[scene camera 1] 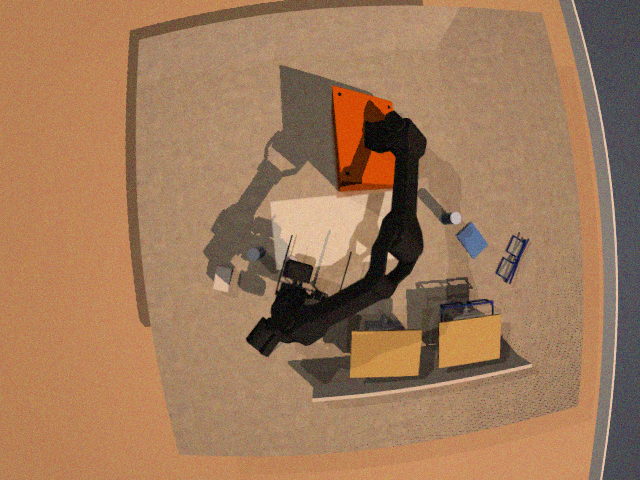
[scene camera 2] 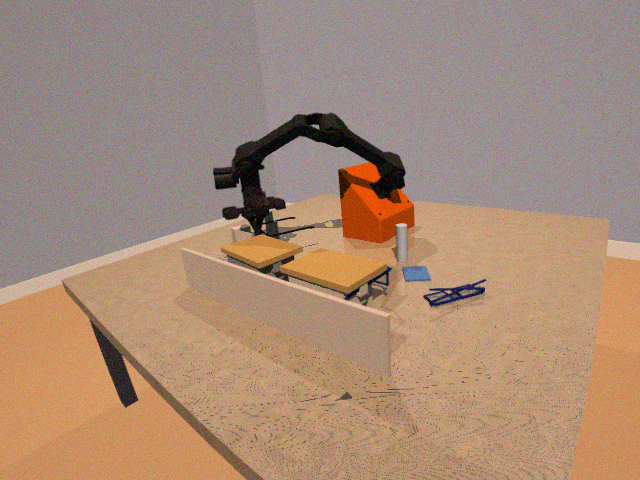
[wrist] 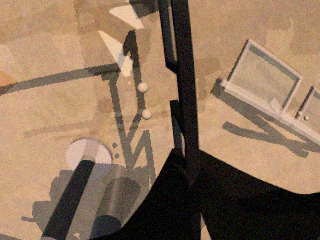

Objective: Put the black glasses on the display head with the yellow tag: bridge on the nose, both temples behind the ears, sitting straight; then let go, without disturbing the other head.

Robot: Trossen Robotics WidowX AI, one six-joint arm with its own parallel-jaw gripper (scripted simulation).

Scene:
my gripper: scene camera 1; scene camera 2; wrist 182, 155
same spot on my gripper: (scene camera 1: 297, 271) = (scene camera 2: 275, 199)

